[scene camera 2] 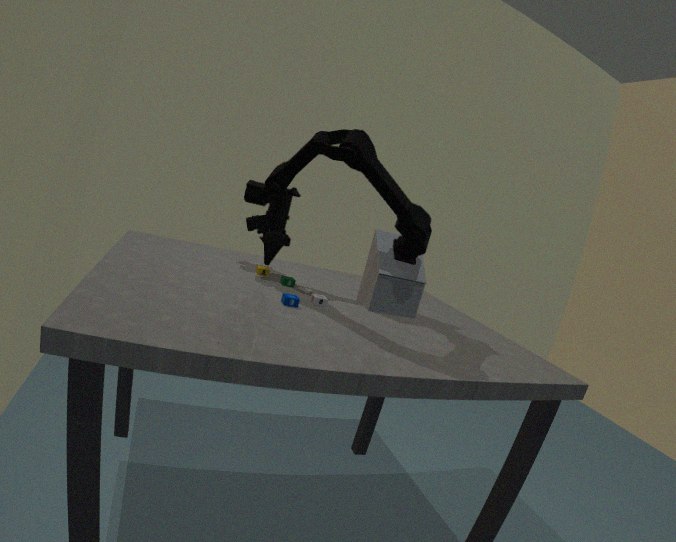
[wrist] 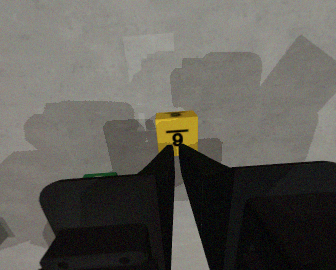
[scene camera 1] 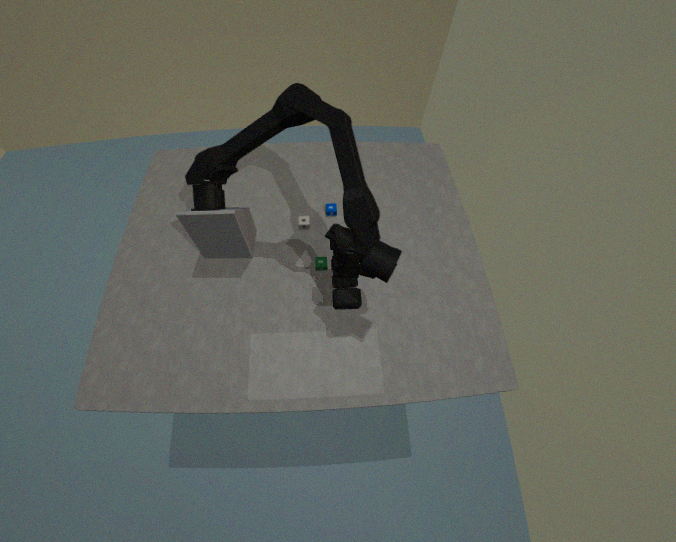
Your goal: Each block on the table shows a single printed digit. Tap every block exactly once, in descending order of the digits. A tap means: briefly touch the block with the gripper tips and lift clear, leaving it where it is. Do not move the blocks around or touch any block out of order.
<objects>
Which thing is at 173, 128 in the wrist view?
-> A yellow block.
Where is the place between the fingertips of my gripper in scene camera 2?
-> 266, 264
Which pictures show my gripper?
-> Scene camera 2, the wrist view and scene camera 1: all of them.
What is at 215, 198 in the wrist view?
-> My gripper.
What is my gripper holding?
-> Nothing.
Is my gripper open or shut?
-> Shut.
</objects>
